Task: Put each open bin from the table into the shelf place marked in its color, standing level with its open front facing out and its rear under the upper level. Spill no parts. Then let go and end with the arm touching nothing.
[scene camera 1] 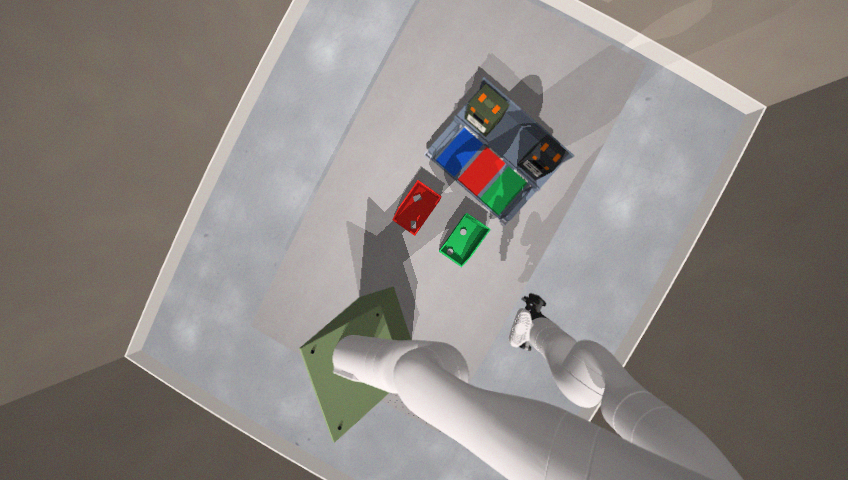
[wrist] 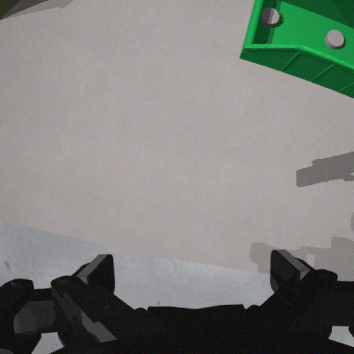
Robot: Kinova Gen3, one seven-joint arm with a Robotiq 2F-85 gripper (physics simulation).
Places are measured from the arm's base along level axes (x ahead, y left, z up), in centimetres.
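Pixels of known places: gripper, between the fingertips: (wrist: 191, 270); arm's base, origin of its link: (scene camera 1: 350, 354).
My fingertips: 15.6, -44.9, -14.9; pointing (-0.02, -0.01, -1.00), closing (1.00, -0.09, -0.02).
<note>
For each thing: its top centre in the pictures, then the offset to it from my fingertips, as dx, dy, dz. "spot": a spot on its surface instead.
- red open bin, a spot on its surface: (scene camera 1: 407, 209) spot: +25.3, +42.7, -19.2
- green open bin, a spot on its surface: (wrist: 306, 31) spot: +17.8, +21.2, -19.2
- shelf, a spot on its surface: (scene camera 1: 504, 120) spot: +60.9, +15.2, -9.3
- olive box, centre of its top: (scene camera 1: 489, 103) +59.9, +22.6, +0.4
- dark box, centre of its top: (scene camera 1: 550, 152) +48.1, +2.7, +2.9
A red open bin (scene camera 1: 407, 209) stands on the table near the shelf's left front, with two small grey parts in it. A green open bin (scene camera 1: 471, 239) (wrist: 306, 31) stands to its right, also with two parts in it. The shelf (scene camera 1: 504, 120) has a blue place (scene camera 1: 459, 155), a red place (scene camera 1: 483, 171) and a green place (scene camera 1: 505, 189) side by side on its front part. These places show no bin on them. My gripper (scene camera 1: 527, 324) (wrist: 191, 270) is open and empty, off to the green bin's lower right in the scene view, above the table. Its fingertips are partly hidden there.
An olive box (scene camera 1: 487, 105) and a dark box (scene camera 1: 542, 155) stand on the shelf's upper level. A green slanted block (scene camera 1: 351, 398) stands at the lower left, partly covered by the arm. A pale raised rim (scene camera 1: 205, 187) runs along the table (scene camera 1: 196, 285).
</note>
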